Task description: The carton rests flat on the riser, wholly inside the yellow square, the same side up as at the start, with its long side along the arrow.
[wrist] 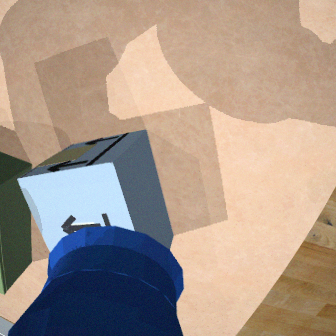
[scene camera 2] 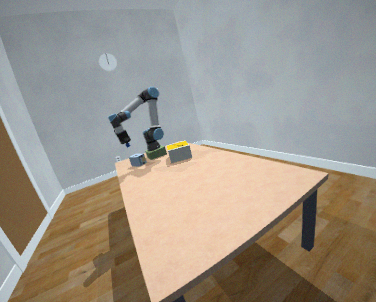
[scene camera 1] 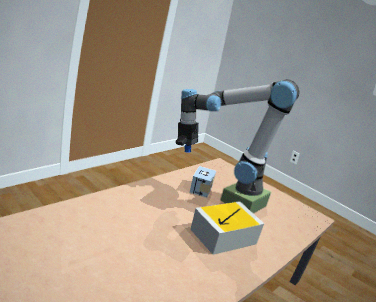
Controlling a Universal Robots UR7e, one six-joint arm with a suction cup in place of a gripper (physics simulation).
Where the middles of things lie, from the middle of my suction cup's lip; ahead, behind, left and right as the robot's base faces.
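Labels:
The carton (wrist: 112, 180) is in my sight, 120 mm behind my suction cup, 50 mm to the left of it and 190 mm below it.

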